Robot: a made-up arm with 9 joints. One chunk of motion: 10 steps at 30 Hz.
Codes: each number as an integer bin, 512 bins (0 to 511) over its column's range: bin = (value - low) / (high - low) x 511, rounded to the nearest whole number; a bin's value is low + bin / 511 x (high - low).
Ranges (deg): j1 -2..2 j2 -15..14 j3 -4..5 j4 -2..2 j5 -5..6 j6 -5..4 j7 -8..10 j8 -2..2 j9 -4..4
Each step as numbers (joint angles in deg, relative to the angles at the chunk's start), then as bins.
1 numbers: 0.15 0.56 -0.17 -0.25 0.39 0.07 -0.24 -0.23 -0.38
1 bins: 275 274 217 224 250 288 220 226 231
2 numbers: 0.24 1.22 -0.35 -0.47 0.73 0.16 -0.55 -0.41 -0.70
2 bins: 286 286 207 195 266 293 211 203 211
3 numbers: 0.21 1.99 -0.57 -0.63 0.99 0.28 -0.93 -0.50 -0.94
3 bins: 282 299 195 175 278 300 201 192 195
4 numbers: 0.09 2.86 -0.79 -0.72 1.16 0.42 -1.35 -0.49 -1.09
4 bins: 267 315 182 164 286 308 189 193 186
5 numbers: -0.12 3.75 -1.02 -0.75 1.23 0.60 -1.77 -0.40 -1.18
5 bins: 240 330 169 160 289 318 177 204 180
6 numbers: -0.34 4.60 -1.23 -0.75 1.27 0.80 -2.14 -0.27 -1.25
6 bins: 212 345 157 160 291 329 166 221 176
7 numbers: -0.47 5.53 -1.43 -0.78 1.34 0.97 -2.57 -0.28 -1.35
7 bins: 195 362 146 156 295 339 154 220 169
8 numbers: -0.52 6.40 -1.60 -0.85 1.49 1.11 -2.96 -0.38 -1.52
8 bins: 189 377 136 147 301 347 143 207 158
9 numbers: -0.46 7.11 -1.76 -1.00 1.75 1.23 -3.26 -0.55 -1.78
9 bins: 197 390 127 128 314 354 135 185 142
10 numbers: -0.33 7.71 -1.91 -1.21 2.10 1.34 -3.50 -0.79 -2.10
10 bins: 213 400 119 101 330 360 128 155 121
